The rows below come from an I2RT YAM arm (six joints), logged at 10 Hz.
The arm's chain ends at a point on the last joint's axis. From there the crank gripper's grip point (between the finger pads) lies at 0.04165 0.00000 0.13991 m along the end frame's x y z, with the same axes.
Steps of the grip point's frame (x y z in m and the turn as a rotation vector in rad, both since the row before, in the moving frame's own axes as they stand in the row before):
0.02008, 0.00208, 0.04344, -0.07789, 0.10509, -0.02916
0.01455, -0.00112, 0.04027, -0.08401, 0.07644, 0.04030
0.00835, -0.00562, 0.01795, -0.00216, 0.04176, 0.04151
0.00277, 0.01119, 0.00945, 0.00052, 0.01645, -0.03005
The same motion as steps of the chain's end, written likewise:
0.00551, -0.00719, 0.04895, -0.07789, 0.10509, -0.02916
0.00427, -0.01460, 0.04442, -0.08401, 0.07644, 0.04030
0.00259, -0.00777, 0.01981, -0.00216, 0.04176, 0.04151
0.00049, 0.01255, 0.01015, 0.00052, 0.01645, -0.03005

